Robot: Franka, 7 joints.
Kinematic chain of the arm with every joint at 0, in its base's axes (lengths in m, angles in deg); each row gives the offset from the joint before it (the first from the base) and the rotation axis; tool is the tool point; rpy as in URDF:
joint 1: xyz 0 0 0.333 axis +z
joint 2: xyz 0 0 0 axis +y
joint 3: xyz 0 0 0.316 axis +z
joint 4: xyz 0.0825 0 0 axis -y
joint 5: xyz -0.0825 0 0.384 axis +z
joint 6: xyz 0 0 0 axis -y
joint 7: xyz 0.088 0 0 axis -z
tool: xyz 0 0 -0.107 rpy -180 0 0
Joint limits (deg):
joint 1: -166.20..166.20
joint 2: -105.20..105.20
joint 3: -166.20..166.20
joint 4: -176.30..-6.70
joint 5: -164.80..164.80
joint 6: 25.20..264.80
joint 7: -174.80..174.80
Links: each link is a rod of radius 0.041 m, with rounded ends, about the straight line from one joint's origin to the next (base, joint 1, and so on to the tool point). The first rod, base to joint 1, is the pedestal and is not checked.
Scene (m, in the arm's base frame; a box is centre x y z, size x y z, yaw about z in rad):
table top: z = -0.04
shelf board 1: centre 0.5 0 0.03 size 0.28 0.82 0.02 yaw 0.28
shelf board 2: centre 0.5 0 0.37 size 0.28 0.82 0.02 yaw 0.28
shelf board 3: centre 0.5 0 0.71 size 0.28 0.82 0.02 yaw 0.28
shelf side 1: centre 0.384 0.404 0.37 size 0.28 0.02 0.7 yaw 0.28
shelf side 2: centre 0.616 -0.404 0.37 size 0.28 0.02 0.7 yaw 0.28
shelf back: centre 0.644 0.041 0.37 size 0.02 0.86 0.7 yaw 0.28
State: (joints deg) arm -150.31 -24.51 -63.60 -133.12 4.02 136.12 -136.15
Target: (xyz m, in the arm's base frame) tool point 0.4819 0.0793 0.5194
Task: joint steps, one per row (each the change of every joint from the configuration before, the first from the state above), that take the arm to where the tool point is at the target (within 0.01 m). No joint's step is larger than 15 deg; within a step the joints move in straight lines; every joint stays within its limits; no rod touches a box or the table.
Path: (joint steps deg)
1: 8.90 1.61 14.05 -0.07 2.09 2.82 -1.36
2: 8.90 1.61 14.06 -0.06 2.09 2.82 -1.36
3: 8.91 1.61 14.05 -0.07 2.09 2.83 -1.36
4: 8.90 1.60 14.06 -0.07 2.09 2.82 -1.36
5: 8.90 1.61 14.05 -0.06 2.10 2.82 -1.35
6: 8.90 1.61 14.05 -0.07 2.09 2.82 -1.36
7: 8.90 1.61 14.06 -0.07 2.09 2.83 -1.36
8: 12.33 -6.31 6.43 1.21 -3.37 -7.92 3.17
9: 12.33 -6.31 6.44 1.20 -3.36 -7.91 3.17
10: 12.33 -6.30 6.43 1.21 -3.37 -7.91 3.17

